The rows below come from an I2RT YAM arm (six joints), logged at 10 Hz.
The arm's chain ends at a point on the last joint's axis. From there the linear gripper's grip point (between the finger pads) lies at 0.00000 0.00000 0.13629 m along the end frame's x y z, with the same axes.
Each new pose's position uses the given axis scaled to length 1; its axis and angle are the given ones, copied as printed.
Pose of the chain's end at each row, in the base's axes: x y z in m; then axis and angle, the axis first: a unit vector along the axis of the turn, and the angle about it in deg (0 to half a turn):
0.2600 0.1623 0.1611 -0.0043 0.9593 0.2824 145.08
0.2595 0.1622 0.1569 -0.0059 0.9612 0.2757 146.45
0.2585 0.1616 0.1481 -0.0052 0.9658 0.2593 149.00
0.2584 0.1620 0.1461 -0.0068 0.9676 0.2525 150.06
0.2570 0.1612 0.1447 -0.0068 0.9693 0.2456 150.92
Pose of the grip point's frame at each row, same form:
0.3345 0.2298 0.0691 -0.0043 0.9593 0.2824 145.08
0.3315 0.2289 0.0623 -0.0059 0.9612 0.2757 146.45
0.3260 0.2254 0.0483 -0.0052 0.9658 0.2593 149.00
0.3238 0.2246 0.0442 -0.0068 0.9676 0.2525 150.06
0.3208 0.2225 0.0410 -0.0068 0.9693 0.2456 150.92

